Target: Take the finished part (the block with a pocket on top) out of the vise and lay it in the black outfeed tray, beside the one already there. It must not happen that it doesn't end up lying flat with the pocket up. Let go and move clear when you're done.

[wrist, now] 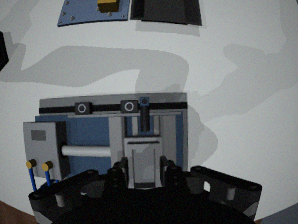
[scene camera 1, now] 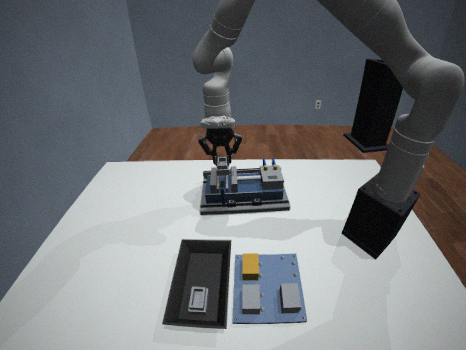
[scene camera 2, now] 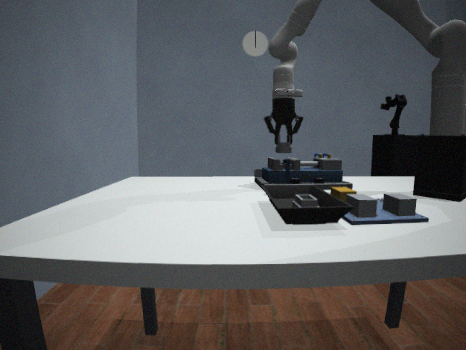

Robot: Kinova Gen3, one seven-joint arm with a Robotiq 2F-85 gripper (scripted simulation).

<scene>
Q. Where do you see a blue plate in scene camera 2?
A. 384, 217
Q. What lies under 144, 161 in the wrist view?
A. A finished part.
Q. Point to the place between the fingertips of my gripper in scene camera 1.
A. At 222, 164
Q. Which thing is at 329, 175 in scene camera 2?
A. A vise.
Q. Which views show my gripper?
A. The wrist view, scene camera 1 and scene camera 2: all of them.
</scene>
